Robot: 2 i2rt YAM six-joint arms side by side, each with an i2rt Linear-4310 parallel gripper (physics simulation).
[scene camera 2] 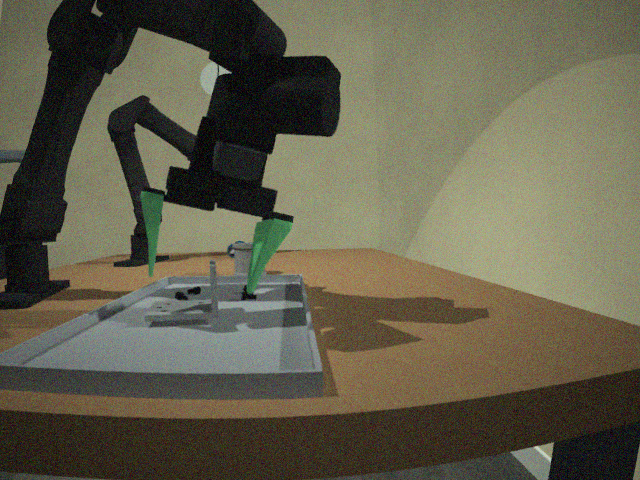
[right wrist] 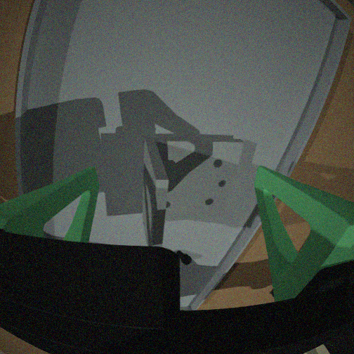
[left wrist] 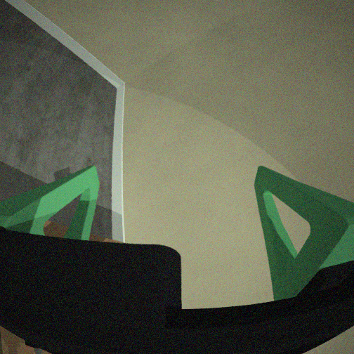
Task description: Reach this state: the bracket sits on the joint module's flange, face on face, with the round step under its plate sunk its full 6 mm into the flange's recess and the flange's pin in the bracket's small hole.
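The grey bracket lies in the grey tray, its holed plate low over the tray floor and its other wall standing upright. The joint module, a pale grey cylinder, stands behind the tray; its flange's recess and pin cannot be made out. My right gripper is open and empty over the tray, pointing down. In the right wrist view the upright wall shows between its spread fingers, apart from both. My left gripper is open and empty, facing the room's wall.
Small dark bolts lie in the tray behind the bracket, and another dark piece shows near the right finger at the picture's right. A blue item shows behind the module. The tray's raised rim surrounds the bracket on the wooden table.
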